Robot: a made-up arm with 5 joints.
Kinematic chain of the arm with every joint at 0, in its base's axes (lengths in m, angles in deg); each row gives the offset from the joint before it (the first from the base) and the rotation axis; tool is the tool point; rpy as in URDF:
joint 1: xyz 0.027 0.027 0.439 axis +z
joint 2: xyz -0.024 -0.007 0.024 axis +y
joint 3: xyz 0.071 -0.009 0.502 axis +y
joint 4: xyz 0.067 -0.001 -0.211 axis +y
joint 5: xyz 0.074 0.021 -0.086 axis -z
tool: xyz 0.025 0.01 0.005 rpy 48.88 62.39 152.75
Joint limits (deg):
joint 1: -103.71..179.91
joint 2: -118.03..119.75
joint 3: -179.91..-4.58
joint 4: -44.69..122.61
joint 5: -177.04..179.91
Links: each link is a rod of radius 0.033 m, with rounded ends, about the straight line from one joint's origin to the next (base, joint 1, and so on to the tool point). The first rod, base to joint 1, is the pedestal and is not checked.
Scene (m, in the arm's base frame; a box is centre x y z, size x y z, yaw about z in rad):
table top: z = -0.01
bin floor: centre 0.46 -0.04 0 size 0.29 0.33 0.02 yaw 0.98
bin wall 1: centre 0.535 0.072 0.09 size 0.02 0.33 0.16 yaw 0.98
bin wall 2: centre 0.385 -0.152 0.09 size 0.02 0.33 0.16 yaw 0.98
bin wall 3: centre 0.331 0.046 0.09 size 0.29 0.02 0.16 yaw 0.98
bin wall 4: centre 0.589 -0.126 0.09 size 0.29 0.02 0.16 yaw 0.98
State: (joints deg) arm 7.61 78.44 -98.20 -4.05 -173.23
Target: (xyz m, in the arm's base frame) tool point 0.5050 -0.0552 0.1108
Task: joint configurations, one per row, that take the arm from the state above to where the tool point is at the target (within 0.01 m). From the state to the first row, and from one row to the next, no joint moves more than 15 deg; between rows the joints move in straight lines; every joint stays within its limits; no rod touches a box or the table.
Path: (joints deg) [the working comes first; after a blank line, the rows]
Joints at the target: -9.40 86.18 -66.72 4.79 -173.32
Straight joint move there: touches bin wall 1, bin wall 4.

1: 3.35 75.56 -86.56 -0.78 -173.13
2: -0.91 72.67 -74.91 2.48 -173.04
3: -5.17 69.79 -63.27 5.75 -172.94
4: -9.43 66.91 -51.63 9.02 -172.84
5: -9.41 76.54 -59.17 6.90 -173.08
6: -9.40 86.18 -66.72 4.79 -173.32

